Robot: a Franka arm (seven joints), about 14 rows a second.
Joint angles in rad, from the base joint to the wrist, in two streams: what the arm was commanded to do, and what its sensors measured. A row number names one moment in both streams.
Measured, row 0:
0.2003 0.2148 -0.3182 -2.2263 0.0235 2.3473 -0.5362
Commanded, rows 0 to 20:
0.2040 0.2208 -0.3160 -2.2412 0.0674 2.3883 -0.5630
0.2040 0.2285 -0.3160 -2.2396 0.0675 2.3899 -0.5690
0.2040 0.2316 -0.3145 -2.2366 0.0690 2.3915 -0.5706
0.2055 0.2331 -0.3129 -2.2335 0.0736 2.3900 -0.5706
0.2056 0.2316 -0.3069 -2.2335 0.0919 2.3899 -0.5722
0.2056 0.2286 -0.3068 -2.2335 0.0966 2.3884 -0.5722
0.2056 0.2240 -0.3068 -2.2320 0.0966 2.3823 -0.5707
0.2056 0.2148 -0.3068 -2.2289 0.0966 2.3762 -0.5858
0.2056 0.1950 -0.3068 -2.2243 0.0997 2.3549 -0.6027
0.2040 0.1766 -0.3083 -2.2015 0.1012 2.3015 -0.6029
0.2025 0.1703 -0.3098 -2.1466 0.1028 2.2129 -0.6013
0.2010 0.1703 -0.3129 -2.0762 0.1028 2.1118 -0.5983
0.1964 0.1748 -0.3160 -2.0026 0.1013 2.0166 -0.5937
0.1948 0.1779 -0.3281 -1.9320 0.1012 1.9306 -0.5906
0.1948 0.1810 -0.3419 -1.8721 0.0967 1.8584 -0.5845
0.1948 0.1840 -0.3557 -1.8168 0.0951 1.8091 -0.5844
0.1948 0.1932 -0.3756 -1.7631 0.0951 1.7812 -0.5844
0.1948 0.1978 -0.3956 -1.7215 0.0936 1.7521 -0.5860
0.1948 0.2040 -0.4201 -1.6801 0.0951 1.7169 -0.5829
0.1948 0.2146 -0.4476 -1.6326 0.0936 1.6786 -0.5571
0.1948 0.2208 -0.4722 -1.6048 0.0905 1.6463 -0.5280
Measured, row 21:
0.1975 0.1779 -0.4300 -1.7003 0.0812 1.7224 -0.5597
